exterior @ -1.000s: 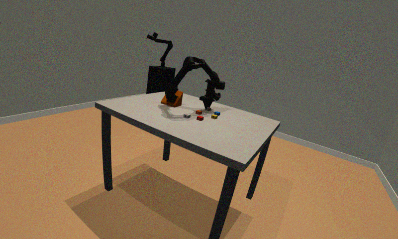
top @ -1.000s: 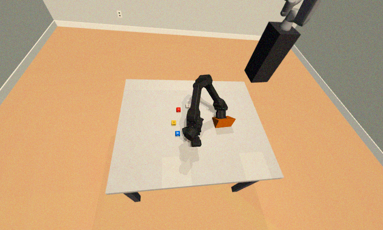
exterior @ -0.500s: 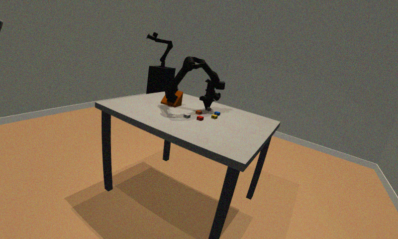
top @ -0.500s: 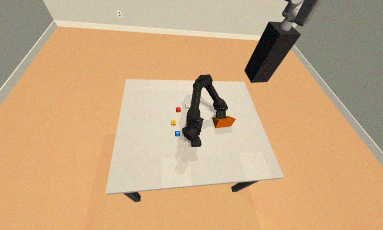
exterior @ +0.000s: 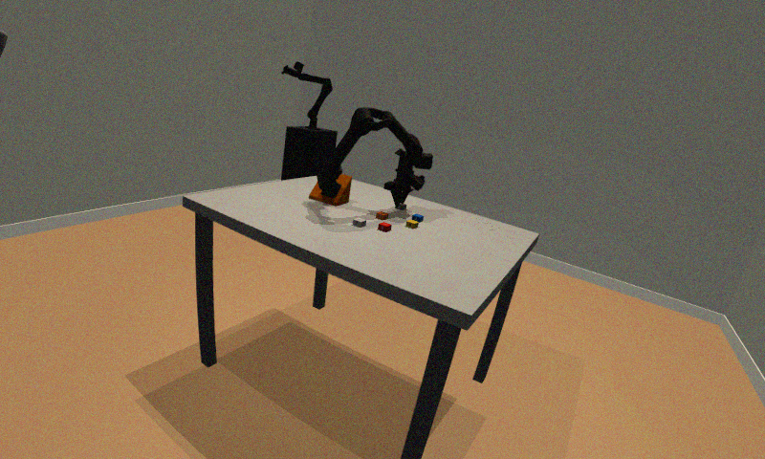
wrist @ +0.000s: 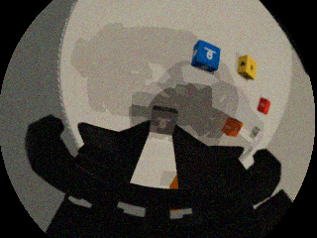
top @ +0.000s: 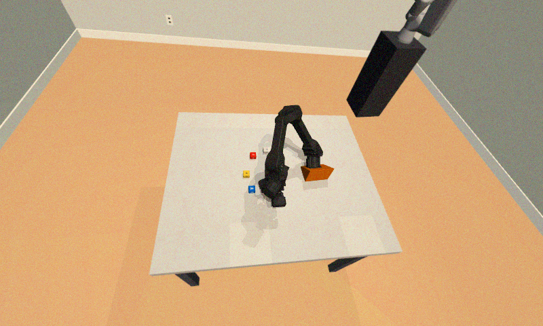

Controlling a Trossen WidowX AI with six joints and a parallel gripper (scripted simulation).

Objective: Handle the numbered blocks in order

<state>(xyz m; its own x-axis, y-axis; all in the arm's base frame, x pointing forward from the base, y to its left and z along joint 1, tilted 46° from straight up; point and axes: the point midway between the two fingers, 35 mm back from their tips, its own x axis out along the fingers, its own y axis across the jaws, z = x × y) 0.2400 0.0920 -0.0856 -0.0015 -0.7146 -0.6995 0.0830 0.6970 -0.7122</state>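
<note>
Now: the white block 10 mm behind my gripper tip, 290 mm to the right of it and 10 mm below it. Round my gripper tip: orange block: 150 mm to the right, 10 mm below; then grey block: 10 mm ahead; then blue block: 100 mm ahead, 50 mm to the right, 10 mm below.
</note>
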